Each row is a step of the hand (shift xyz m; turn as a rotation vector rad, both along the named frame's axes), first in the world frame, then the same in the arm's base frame.
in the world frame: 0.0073 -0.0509 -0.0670 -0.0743 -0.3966 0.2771
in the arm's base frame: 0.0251 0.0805 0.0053 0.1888 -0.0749 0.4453
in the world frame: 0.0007 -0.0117 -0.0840 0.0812 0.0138 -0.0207
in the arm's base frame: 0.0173 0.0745 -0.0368 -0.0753 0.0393 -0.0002
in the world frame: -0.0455 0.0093 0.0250 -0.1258 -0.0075 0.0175
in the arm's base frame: 0.0330 -0.0407 -0.0060 0.1131 -0.0552 -0.0187
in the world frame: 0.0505 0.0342 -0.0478 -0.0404 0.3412 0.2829
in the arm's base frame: -0.0521 0.0416 -0.0395 -0.1499 -0.4000 -0.1249
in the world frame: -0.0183 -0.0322 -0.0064 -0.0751 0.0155 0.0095
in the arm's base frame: 0.0308 0.0133 0.0169 0.0593 -0.0412 -0.0275
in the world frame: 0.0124 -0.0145 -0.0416 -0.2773 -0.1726 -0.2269
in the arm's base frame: 0.0014 0.0450 -0.0081 0.3555 0.1664 -0.0640
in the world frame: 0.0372 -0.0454 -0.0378 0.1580 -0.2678 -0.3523
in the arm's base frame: -0.0085 0.0645 0.0252 0.0247 0.4653 0.0607
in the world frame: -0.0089 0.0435 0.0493 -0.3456 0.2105 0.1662
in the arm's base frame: -0.0178 -0.0632 -0.0097 0.1960 -0.3527 -0.1689
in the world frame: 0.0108 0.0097 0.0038 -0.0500 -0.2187 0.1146
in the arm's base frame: -0.0143 -0.0037 -0.0026 0.1181 -0.0132 0.2221
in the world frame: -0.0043 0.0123 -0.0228 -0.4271 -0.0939 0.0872
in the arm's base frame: 0.0023 0.0117 -0.0234 0.4082 -0.1795 0.0059
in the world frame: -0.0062 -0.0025 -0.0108 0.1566 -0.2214 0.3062
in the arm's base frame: 0.0083 0.0078 -0.0057 -0.0955 -0.0965 0.3858
